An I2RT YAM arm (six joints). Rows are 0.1 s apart.
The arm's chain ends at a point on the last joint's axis. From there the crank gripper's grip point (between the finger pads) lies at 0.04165 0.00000 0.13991 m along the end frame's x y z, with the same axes.
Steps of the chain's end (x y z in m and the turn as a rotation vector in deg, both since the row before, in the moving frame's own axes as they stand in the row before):
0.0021 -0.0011 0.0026 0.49 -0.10 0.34
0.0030 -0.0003 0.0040 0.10 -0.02 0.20
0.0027 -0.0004 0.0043 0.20 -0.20 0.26
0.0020 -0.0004 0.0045 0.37 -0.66 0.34
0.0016 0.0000 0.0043 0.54 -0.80 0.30
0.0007 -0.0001 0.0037 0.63 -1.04 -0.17
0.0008 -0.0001 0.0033 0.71 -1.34 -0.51
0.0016 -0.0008 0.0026 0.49 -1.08 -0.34
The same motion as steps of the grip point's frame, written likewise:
0.0019 -0.0021 0.0027 0.49 -0.10 0.34
0.0030 -0.0004 0.0040 0.10 -0.02 0.20
0.0022 -0.0007 0.0044 0.20 -0.20 0.26
0.0004 -0.0011 0.0050 0.37 -0.66 0.34
-0.0004 -0.0011 0.0049 0.54 -0.80 0.30
-0.0018 -0.0018 0.0044 0.63 -1.04 -0.17
-0.0025 -0.0022 0.0042 0.71 -1.34 -0.51
-0.0010 -0.0022 0.0034 0.49 -1.08 -0.34

